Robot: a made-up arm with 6 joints.
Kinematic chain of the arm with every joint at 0, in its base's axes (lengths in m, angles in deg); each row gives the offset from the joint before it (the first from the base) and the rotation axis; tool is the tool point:
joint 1: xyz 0 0 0.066 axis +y
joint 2: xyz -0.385 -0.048 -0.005 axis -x
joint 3: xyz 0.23 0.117 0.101 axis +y
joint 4: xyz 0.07 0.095 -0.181 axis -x
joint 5: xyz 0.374 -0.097 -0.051 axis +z
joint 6: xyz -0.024 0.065 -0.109 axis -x
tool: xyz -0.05 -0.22 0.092
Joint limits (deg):
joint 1: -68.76..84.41
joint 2: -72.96..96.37
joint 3: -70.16..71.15
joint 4: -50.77..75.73
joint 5: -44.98..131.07
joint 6: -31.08..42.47
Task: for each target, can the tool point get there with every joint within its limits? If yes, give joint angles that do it. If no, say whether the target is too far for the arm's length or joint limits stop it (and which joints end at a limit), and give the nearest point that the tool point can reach.
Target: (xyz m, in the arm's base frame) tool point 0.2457 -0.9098 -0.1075
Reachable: no: joint limits stop it (at a limit: joint 1, joint 4, joint 6) | nearest point 0.1787 -0.7134 -0.0994 | short by 0.208 m
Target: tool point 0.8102 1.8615 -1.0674
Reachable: no: too far | nearest point 0.2651 0.5667 -0.3048 | short by 1.598 m
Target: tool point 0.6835 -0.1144 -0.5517
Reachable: no: joint limits stop it (at a limit: joint 1, joint 4, joint 6) | nearest point 0.5390 -0.1015 -0.4635 | short by 0.170 m
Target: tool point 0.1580 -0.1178 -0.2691
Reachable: yes | joints 53.95 20.01 -0.92 10.42 51.43 2.42
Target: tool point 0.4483 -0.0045 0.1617
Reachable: yes | joints -28.86 14.09 2.20 14.34 104.81 6.36
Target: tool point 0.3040 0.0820 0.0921
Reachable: yes | joints 38.40 12.49 -52.09 -25.70 -29.29 29.16
